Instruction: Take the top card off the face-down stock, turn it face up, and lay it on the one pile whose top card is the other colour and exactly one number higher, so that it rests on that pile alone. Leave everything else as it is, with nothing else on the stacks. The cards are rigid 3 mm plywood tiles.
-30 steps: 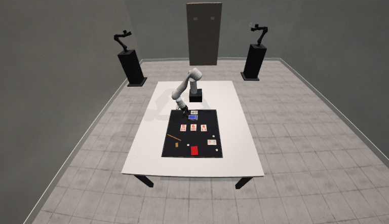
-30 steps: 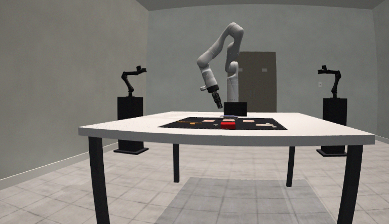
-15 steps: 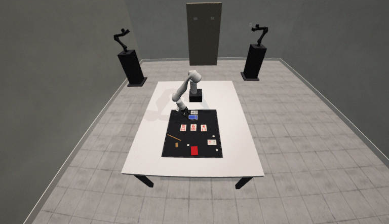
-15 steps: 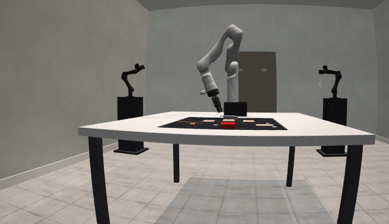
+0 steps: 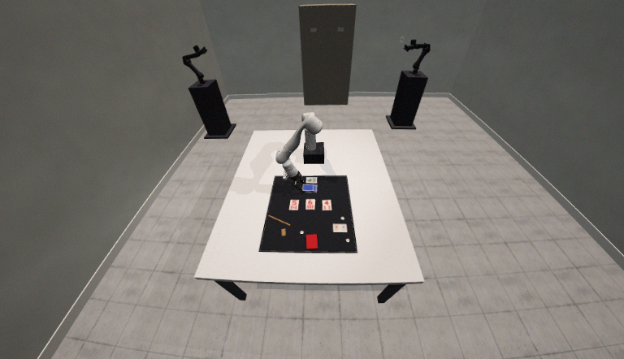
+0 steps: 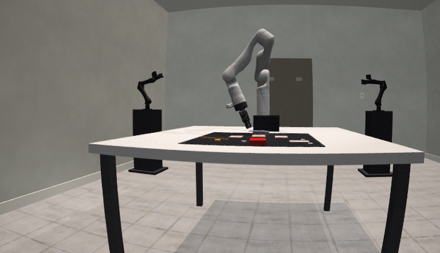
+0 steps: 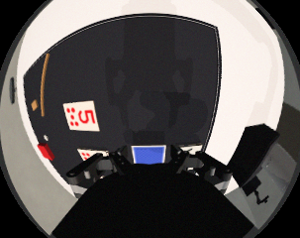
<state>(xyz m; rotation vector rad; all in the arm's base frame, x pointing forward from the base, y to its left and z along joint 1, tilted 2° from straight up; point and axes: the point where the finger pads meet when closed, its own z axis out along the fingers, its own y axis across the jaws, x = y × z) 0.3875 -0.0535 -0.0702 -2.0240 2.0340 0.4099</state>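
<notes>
My gripper is now 50 mm to the right of the blue-backed card and 20 mm above it. Also, from my hand: wooden stick: 280 mm ahead, 130 mm to the right, 40 mm below; then black mat: 170 mm ahead, 60 mm to the left, 60 mm below; then black 6 card: 90 mm behind, 70 mm to the left, 40 mm below.
</notes>
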